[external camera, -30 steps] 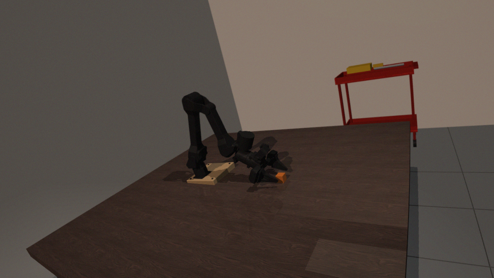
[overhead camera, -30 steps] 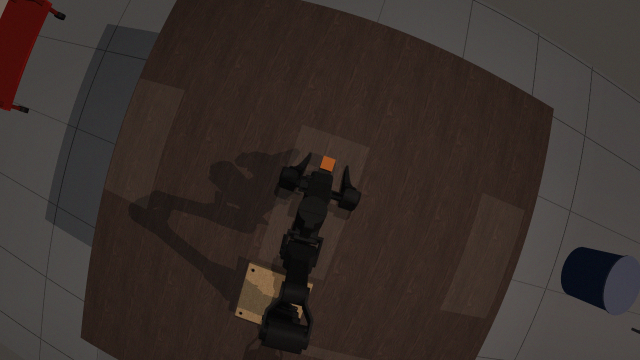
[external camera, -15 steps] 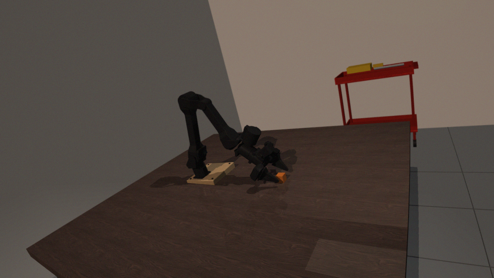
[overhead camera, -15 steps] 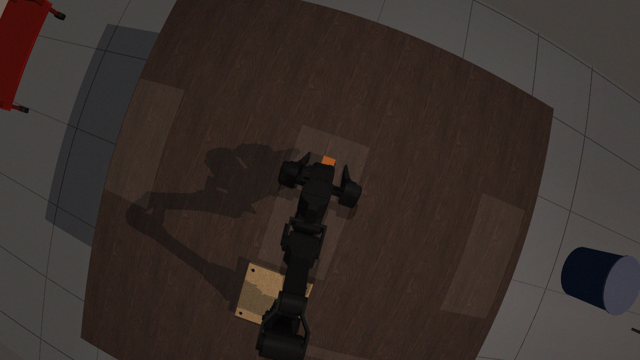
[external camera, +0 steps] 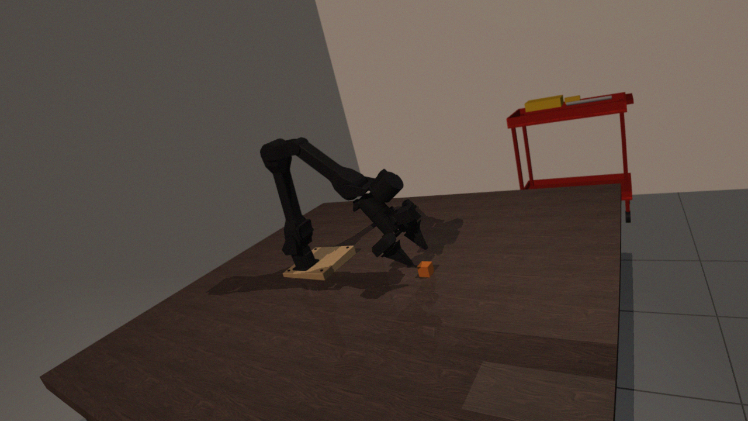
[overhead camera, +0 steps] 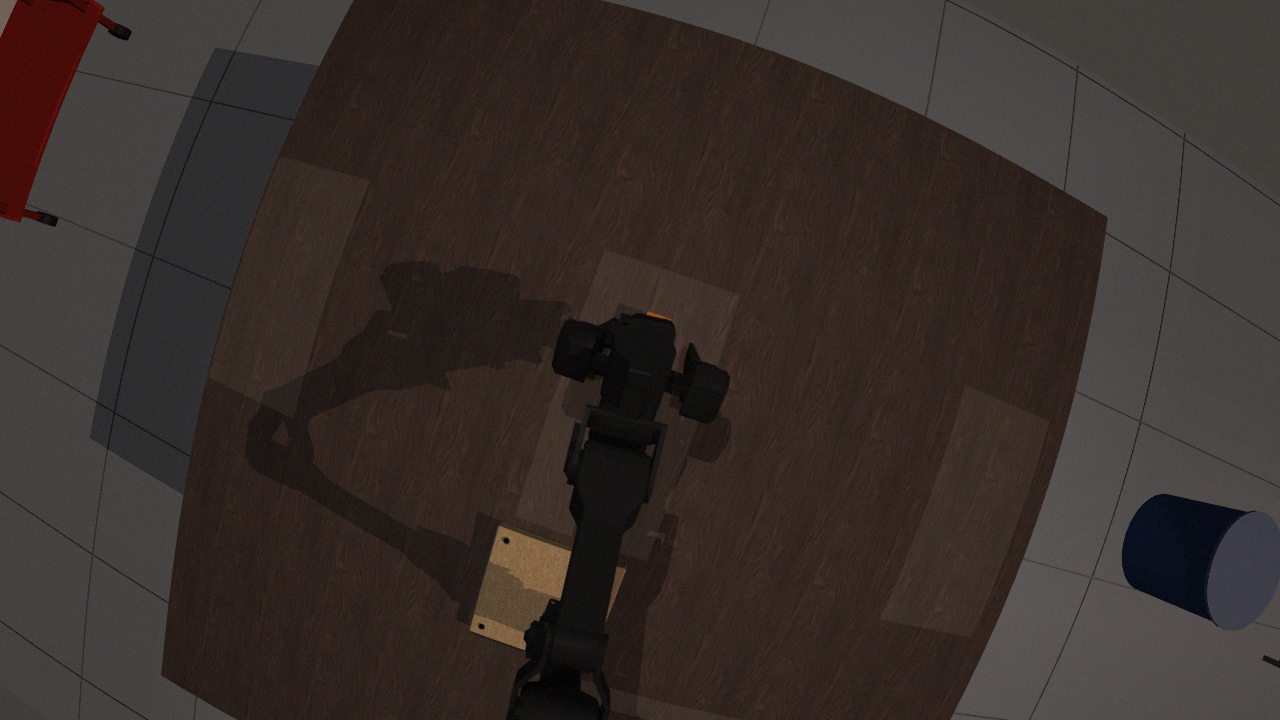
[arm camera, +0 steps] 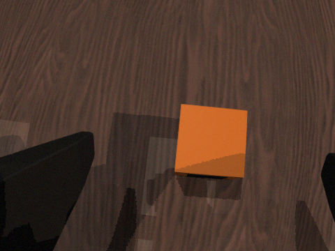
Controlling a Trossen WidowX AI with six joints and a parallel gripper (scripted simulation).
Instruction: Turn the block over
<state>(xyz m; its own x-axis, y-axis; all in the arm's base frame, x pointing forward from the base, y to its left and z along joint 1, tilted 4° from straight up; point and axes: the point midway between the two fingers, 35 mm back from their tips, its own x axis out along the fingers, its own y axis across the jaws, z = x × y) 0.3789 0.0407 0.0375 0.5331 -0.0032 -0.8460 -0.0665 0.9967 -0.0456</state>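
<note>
Right now the orange block is 4 cm below my gripper tip.
</note>
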